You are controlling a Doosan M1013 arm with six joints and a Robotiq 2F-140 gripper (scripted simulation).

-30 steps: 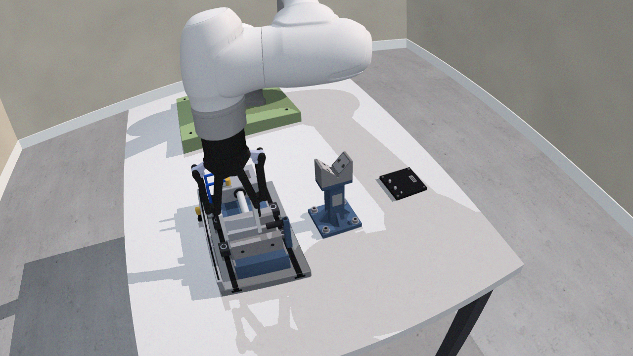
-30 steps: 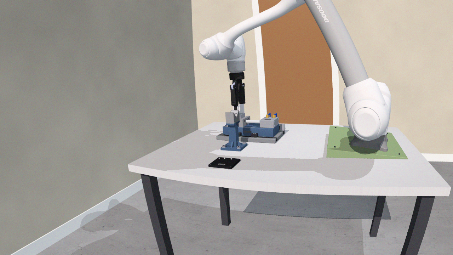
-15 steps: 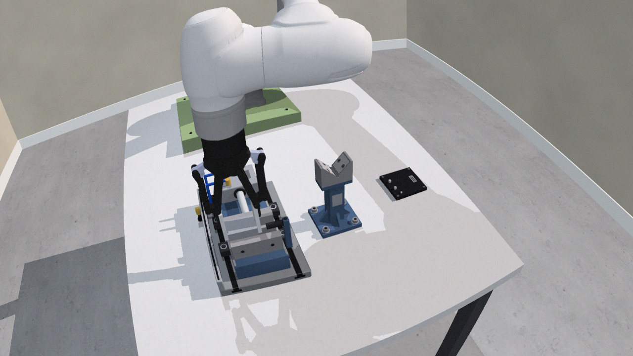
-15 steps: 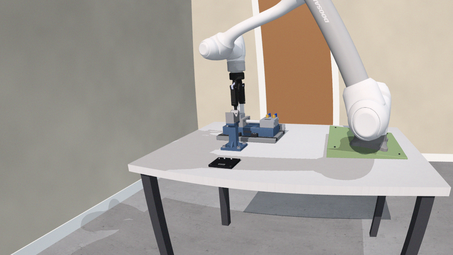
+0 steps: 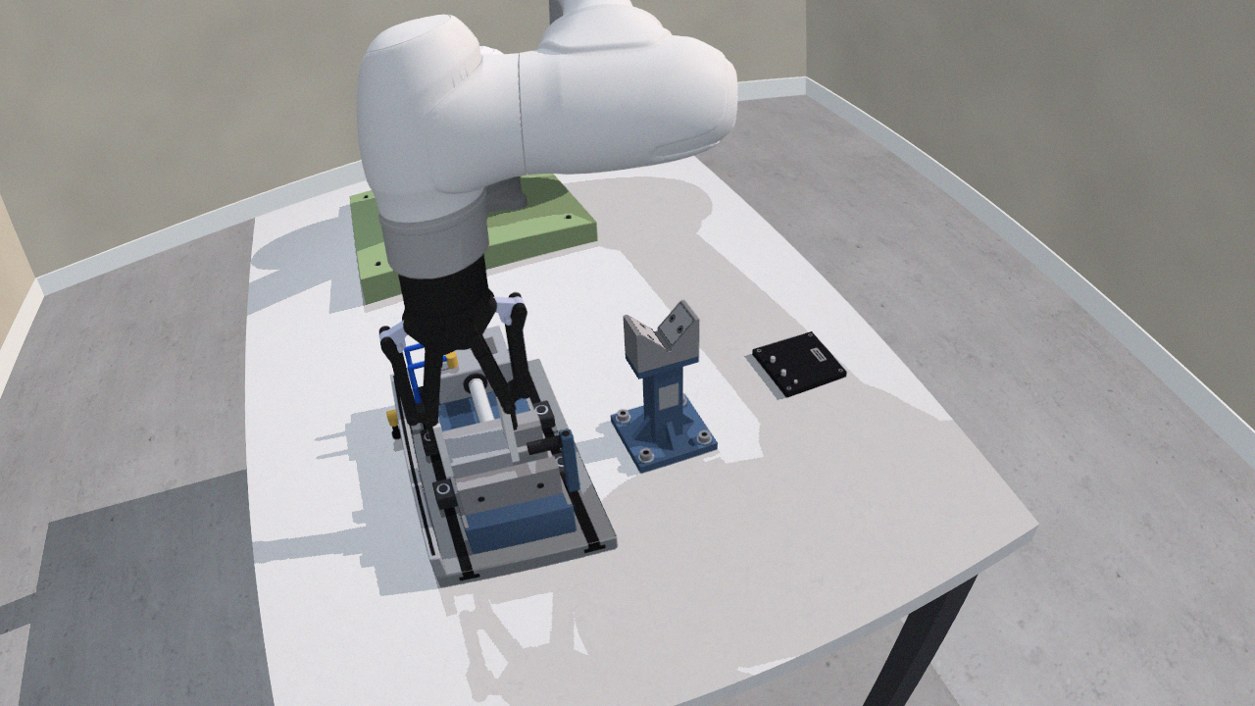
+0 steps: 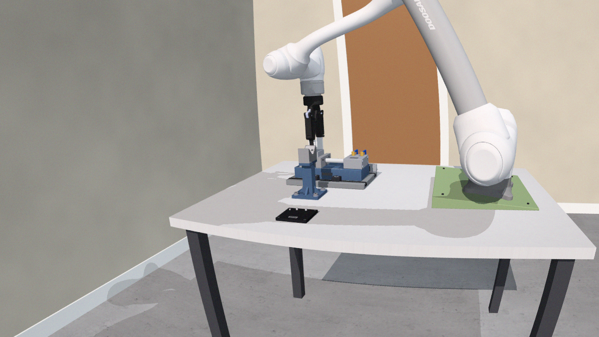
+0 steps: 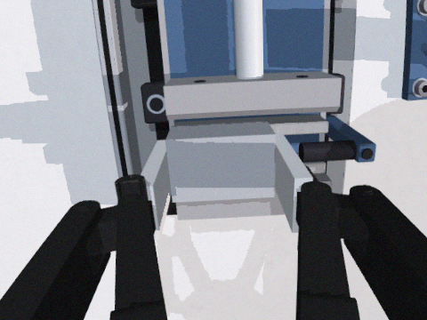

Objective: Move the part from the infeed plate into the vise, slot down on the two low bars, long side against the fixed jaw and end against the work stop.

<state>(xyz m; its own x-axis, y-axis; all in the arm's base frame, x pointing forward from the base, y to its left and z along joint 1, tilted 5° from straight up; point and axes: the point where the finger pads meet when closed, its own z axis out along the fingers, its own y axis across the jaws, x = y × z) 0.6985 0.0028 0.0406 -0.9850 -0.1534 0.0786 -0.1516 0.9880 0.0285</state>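
My hand is 30 mm above the part. From my hand the other things lie so: work stop 10 mm behind, 70 mm to the left, 30 mm below; then fixed jaw 30 mm ahead, 20 mm to the left, 40 mm below; then moving jaw 40 mm behind, 10 mm to the left, 40 mm below.
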